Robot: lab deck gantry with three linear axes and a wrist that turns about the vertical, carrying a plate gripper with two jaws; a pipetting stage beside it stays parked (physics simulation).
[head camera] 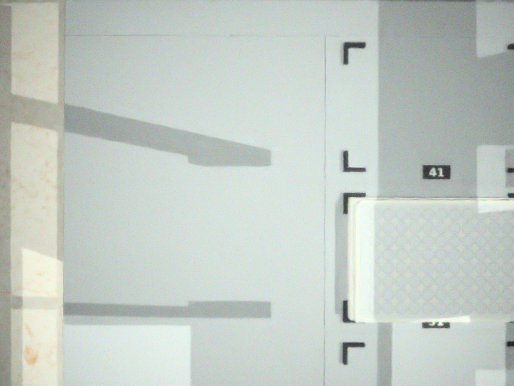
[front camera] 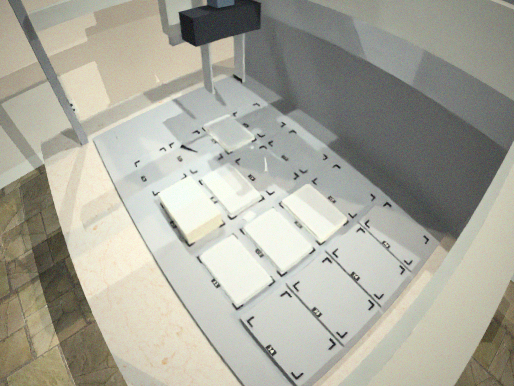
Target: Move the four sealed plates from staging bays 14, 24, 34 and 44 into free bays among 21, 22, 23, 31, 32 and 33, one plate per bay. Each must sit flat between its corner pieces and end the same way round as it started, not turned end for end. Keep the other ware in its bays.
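Where they show: gripper, fingertip midpoint: (front camera: 225, 84); robot's base, link origin: (front camera: 135, 163).
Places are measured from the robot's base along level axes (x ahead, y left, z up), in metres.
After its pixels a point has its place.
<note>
Four pale sealed plates lie flat: one (front camera: 229, 133) @[x 0.078, y 0.252, z 0.014 m] (head camera: 440, 260) @[x 0.059, y 0.258, z 0.014 m] in bay 31, between the corner pieces that show; one (front camera: 231, 190) @[x 0.240, y 0.145, z 0.014 m] in bay 22; one (front camera: 279, 240) @[x 0.400, y 0.148, z 0.014 m] in bay 23; one (front camera: 315, 212) @[x 0.398, y 0.253, z 0.014 m] in bay 33. Which way round they lie cannot be told. Staging bays 14 (front camera: 271, 349) @[x 0.556, y -0.002, z 0.015 m], 24 (front camera: 316, 312) @[x 0.556, y 0.103, z 0.015 m], 34 (front camera: 355, 276) @[x 0.557, y 0.211, z 0.015 m] and 44 (front camera: 385, 244) @[x 0.555, y 0.317, z 0.015 m] hold no plate. My gripper (front camera: 226, 86) @[x 0.064, y 0.257, z 0.160 m] hangs beyond the far end of the bays, past the bay 31 plate, its two jaws apart and nothing between them. It does not show in the head view.
A tall cream block (front camera: 190, 205) @[x 0.237, y 0.044, z 0.042 m] stands in bay 12, and a pale plate (front camera: 235, 270) @[x 0.398, y 0.040, z 0.014 m] lies in bay 13. A thin dark tool (front camera: 188, 148) @[x 0.050, y 0.139, z 0.005 m] lies in bay 21, a thin white tool (front camera: 266, 164) @[x 0.220, y 0.263, z 0.005 m] in bay 32. A small white piece (front camera: 250, 216) @[x 0.313, y 0.142, z 0.001 m] lies between the plates of bays 22 and 23.
</note>
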